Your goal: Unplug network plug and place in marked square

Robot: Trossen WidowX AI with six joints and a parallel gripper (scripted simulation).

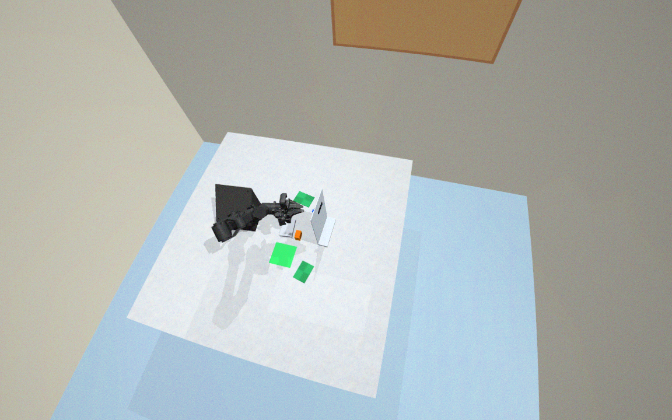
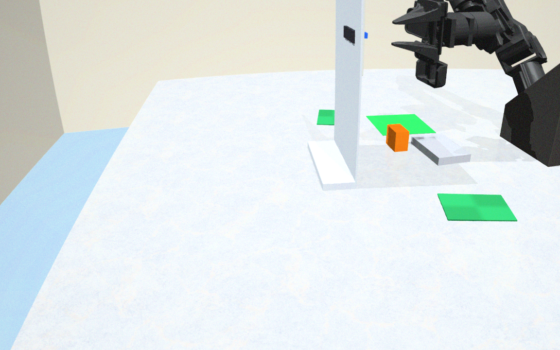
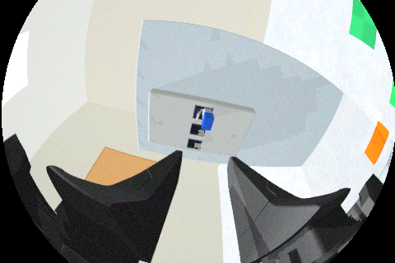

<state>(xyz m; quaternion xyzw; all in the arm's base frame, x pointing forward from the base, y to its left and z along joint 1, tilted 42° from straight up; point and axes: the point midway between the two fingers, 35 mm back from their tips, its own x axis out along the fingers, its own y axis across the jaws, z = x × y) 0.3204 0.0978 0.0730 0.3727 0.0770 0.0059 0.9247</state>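
Right now the network plug is 6 cm ahead of my gripper tip and 1 cm to the right of it. From my gripper tip the other things lie so: flat grey block: 22 cm below, 12 cm behind, 2 cm to the right; then orange block: 20 cm below, 6 cm to the right, 5 cm behind; then grey panel: 9 cm below, 8 cm ahead.
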